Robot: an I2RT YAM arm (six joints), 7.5 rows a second.
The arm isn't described. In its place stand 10 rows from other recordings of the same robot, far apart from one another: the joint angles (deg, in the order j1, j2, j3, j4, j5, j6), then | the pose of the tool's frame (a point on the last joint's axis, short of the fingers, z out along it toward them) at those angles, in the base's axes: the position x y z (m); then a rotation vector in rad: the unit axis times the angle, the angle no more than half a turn.
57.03 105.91 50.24 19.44 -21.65 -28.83 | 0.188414, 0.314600, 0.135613, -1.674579, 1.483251, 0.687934
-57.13 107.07 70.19 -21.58 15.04 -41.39 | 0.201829, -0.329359, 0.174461, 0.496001, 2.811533, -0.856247
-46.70 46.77 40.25 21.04 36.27 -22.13 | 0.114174, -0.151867, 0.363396, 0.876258, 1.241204, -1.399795
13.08 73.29 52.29 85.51 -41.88 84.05 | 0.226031, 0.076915, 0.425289, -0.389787, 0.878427, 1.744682
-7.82 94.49 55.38 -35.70 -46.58 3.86 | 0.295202, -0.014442, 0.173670, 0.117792, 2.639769, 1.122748
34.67 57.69 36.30 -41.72 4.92 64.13 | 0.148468, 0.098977, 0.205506, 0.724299, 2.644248, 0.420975
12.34 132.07 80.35 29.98 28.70 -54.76 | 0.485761, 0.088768, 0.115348, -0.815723, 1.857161, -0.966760
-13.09 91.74 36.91 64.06 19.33 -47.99 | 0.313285, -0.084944, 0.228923, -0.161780, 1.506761, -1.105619
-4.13 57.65 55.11 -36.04 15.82 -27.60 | 0.209531, -0.024860, 0.318105, -0.314310, 2.262850, -0.604679
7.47 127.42 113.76 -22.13 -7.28 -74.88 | 0.516319, 0.072250, 0.259687, -1.527830, 1.636109, -0.517065
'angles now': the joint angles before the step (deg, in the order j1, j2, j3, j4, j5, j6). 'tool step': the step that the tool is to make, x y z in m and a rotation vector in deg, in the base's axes. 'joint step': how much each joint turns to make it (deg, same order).
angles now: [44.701, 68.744, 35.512, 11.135, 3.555, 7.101]
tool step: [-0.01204, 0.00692, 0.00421, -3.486, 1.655, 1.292]
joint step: [3.262, -1.066, 1.882, -6.587, 2.290, -0.309]
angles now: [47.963, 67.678, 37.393, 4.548, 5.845, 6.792]
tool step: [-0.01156, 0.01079, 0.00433, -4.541, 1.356, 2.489]
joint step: [3.747, 0.342, 2.880, -6.752, 1.994, -1.094]
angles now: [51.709, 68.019, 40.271, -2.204, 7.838, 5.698]
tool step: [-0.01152, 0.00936, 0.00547, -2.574, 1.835, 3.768]
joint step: [3.197, 0.265, 2.617, -5.464, -0.452, -0.359]
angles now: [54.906, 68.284, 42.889, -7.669, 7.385, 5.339]
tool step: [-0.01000, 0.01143, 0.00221, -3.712, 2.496, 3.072]
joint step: [3.205, 1.739, 3.205, -5.952, 0.088, 0.104]
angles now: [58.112, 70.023, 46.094, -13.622, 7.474, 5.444]
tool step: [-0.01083, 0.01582, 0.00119, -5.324, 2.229, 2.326]
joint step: [3.904, 3.301, 4.387, -6.881, 1.668, 0.474]
